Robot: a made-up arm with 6 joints.
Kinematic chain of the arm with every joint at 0, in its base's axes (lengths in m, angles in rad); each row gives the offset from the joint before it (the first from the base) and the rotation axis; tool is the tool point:
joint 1: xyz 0 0 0.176 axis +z
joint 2: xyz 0 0 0 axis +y
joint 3: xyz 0 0 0.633 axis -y
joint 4: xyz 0 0 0 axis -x
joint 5: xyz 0.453 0 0 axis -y
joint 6: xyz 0 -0.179 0 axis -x
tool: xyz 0 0 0
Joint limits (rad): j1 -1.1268..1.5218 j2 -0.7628..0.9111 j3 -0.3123..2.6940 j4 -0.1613..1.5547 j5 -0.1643..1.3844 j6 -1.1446..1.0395
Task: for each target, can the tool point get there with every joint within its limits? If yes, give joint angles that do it. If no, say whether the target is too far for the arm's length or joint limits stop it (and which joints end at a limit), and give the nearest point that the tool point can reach.
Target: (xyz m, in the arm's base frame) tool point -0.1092 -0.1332 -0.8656
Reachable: no: joint limits stop it (at a limit: joint 1, joint 2, joint 3, joint 4) | nearest point 0.1099 -0.6424 0.1282 | short by 1.138 m
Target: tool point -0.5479 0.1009 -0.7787
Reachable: no: joint limits stop it (at a limit: joint 2, joint 3, joint 4) | nearest point -0.7991 0.1472 0.3230 | short by 1.131 m
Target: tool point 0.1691 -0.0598 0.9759
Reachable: yes | joints 1.1570 -0.5842 0.0450 0.0365 0.4789 -0.9432
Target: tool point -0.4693 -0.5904 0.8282
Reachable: yes | joints 0.6663 -0.4716 2.3825 0.2359 0.2355 -0.5186
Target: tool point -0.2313 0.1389 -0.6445
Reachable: no: joint limits stop it (at a limit: joint 1, joint 2, joint 3, joint 4) | nearest point 0.2072 0.6180 0.1282 | short by 1.009 m
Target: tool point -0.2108 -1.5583 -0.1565
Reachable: no: too far | nearest point -0.1122 -0.8296 0.3553 | short by 0.896 m
